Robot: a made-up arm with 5 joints.
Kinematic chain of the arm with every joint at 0, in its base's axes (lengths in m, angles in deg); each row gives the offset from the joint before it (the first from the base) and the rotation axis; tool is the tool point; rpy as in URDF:
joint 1: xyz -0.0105 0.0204 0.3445 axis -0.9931 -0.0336 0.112
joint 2: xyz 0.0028 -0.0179 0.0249 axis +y
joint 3: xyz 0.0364 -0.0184 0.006 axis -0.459 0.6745 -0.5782
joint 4: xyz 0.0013 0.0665 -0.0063 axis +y
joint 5: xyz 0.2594 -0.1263 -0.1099 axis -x
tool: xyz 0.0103 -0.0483 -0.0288 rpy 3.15 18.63 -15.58
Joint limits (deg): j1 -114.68..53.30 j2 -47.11..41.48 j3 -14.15..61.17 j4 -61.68..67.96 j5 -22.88..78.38
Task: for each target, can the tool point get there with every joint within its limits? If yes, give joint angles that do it. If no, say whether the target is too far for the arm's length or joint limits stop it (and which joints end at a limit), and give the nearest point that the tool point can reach.
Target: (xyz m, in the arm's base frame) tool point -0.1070 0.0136 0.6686
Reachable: no: joint limits stop it (at a limit: joint 2, joint 3, joint 4, joint 5) | nearest point -0.0335 0.0157 0.6972 | short by 0.079 m
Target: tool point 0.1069 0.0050 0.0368
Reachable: yes | joints -73.53 -39.50 49.10 23.19 63.42
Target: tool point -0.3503 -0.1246 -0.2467
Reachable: no: too far | nearest point -0.1636 -0.0521 0.0445 | short by 0.353 m
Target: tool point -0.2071 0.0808 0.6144
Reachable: no: joint limits stop it (at a limit: joint 1, joint 2, joint 3, joint 4) | nearest point -0.2591 -0.0263 0.5339 | short by 0.144 m
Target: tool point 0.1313 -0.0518 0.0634
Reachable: yes | joints -19.20 -20.10 4.23 57.11 -2.37
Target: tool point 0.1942 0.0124 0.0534
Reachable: yes | joints -99.19 0.34 48.24 -34.50 61.12
